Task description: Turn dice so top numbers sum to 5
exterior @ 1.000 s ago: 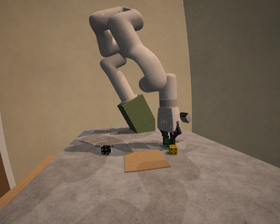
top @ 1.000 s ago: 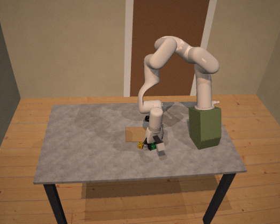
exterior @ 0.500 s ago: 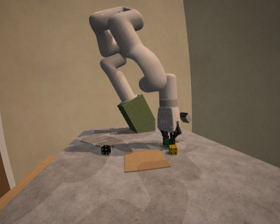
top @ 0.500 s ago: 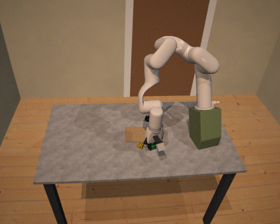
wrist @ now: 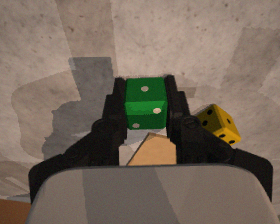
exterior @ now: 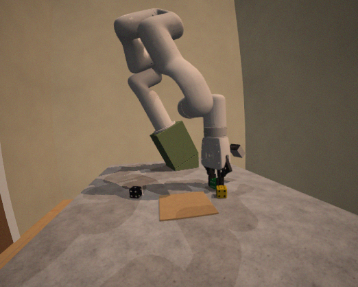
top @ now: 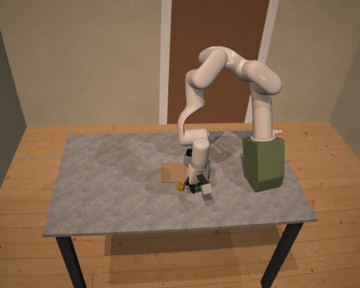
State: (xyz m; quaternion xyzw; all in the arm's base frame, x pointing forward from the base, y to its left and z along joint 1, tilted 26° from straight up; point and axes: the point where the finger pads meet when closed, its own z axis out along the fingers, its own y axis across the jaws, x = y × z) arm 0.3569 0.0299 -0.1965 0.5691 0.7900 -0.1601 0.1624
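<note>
My gripper is now 7 cm short of the yellow die, 2 cm to the left of it and 1 cm above it. From my hand the other things lie so: tan mat: 13 cm to the right, 8 cm ahead, 2 cm below; green die: 1 cm below; black die: 27 cm to the right, 2 cm behind, 1 cm below.
</note>
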